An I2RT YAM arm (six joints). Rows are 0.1 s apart.
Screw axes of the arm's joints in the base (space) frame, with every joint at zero. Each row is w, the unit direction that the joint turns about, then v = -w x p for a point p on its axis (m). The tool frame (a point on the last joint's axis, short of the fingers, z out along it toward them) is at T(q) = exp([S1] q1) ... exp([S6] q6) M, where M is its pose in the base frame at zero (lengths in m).
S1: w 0 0 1 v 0.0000 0.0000 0.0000
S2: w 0 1 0 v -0.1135 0.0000 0.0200
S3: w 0 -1 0 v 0.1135 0.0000 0.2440
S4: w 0 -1 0 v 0.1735 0.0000 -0.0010
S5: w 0 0 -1 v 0.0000 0.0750 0.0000
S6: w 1 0 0 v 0.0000 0.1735 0.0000
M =
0 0 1 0.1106
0 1 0 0.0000
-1 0 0 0.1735
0 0 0 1
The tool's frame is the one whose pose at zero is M.
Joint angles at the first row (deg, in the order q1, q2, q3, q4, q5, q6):
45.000, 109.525, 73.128, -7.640, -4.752, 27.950
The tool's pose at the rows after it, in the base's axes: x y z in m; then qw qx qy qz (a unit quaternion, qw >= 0):
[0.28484 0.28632 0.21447 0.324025 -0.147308 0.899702 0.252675]
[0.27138 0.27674 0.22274 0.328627 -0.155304 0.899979 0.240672]
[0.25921 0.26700 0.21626 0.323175 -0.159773 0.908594 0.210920]
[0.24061 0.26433 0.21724 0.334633 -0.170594 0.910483 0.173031]
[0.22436 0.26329 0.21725 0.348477 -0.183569 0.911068 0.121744]
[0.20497 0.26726 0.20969 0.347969 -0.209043 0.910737 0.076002]
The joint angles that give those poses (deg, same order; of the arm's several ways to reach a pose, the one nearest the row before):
45.000, 103.915, 71.023, -8.607, -1.682, 27.161
45.527, 100.037, 68.386, -10.275, -0.358, 26.105
46.049, 97.741, 65.047, -11.943, 2.096, 25.226
48.412, 94.928, 62.590, -13.879, 7.278, 24.260
50.969, 93.079, 61.177, -16.606, 13.784, 22.943
54.483, 92.635, 59.767, -19.238, 18.971, 22.063

